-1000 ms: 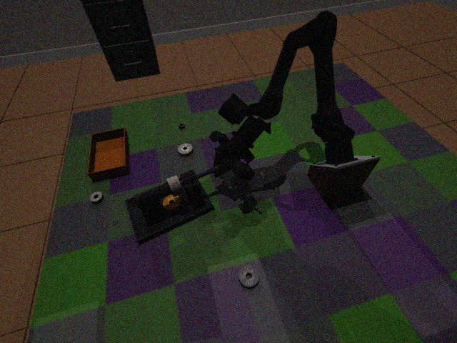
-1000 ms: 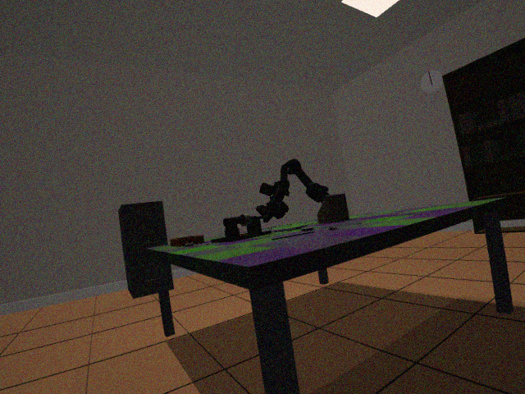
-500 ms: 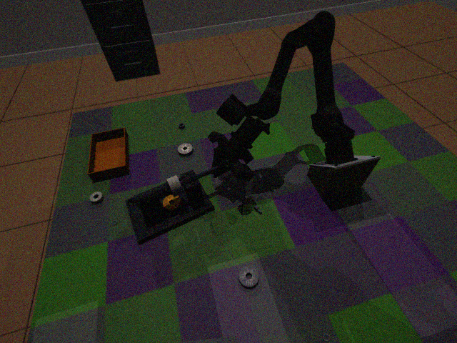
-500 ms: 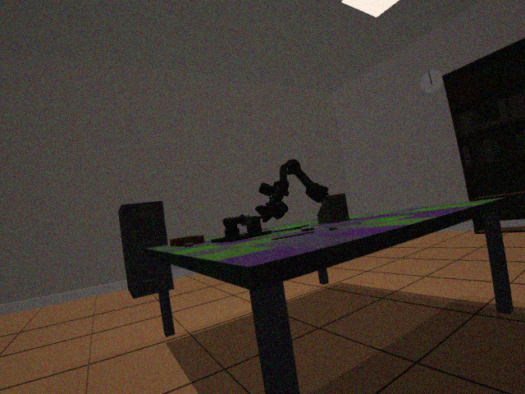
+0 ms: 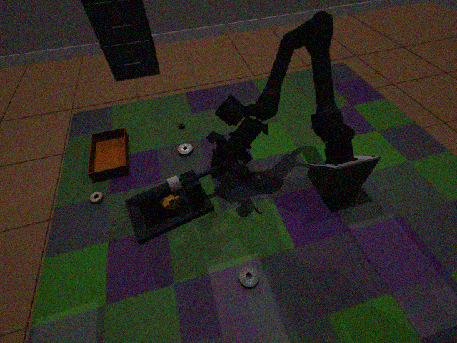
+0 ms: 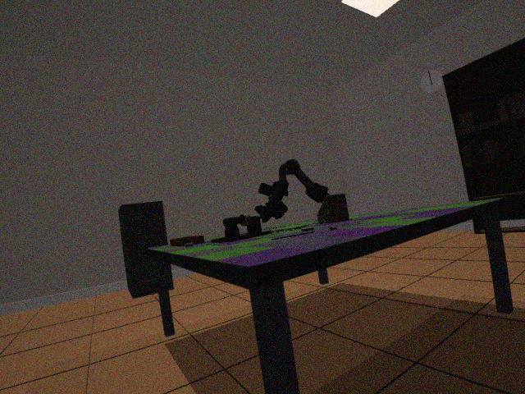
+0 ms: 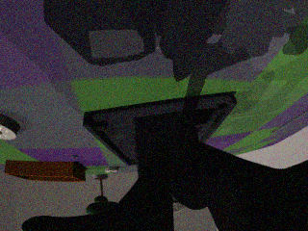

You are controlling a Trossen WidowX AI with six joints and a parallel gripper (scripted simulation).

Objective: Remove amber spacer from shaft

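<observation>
Now: the dark shaft 60 mm ahead of my gripper tip, 10 mm to the left of it and 30 mm above it. Also, from my gripper tip: small nut: 60 mm ahead, 320 mm to the right, 50 mm below; then amber spacer: 130 mm ahead, 30 mm to the left, 40 mm below; then orange tray: 330 mm ahead, 240 mm to the right, 40 mm below.
</observation>
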